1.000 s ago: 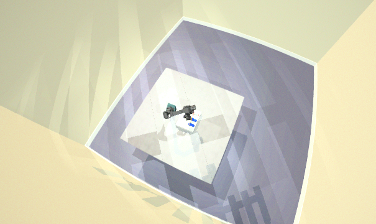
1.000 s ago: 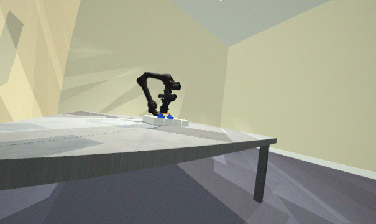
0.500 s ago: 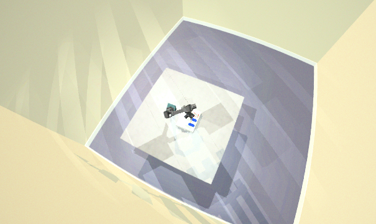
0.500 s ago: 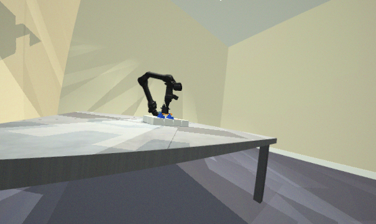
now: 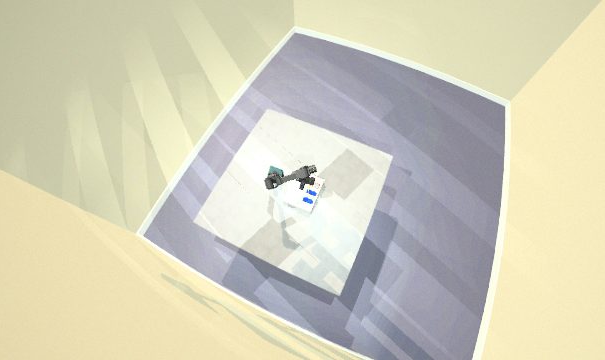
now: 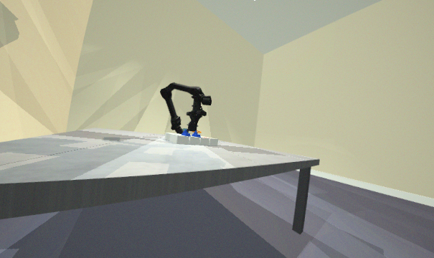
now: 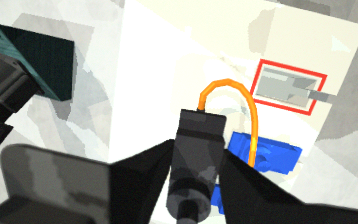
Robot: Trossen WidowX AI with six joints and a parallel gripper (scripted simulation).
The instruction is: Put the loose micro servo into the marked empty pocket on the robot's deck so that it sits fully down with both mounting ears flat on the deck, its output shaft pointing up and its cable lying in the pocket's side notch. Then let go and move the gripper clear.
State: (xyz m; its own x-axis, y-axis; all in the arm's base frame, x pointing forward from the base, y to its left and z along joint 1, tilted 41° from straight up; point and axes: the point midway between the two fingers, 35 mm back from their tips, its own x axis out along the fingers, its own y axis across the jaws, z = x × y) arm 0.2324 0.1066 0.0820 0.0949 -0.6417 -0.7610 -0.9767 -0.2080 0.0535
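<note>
My gripper tip is now 20 mm past the deck, 20 mm to the left of it and 100 mm above it.
</note>
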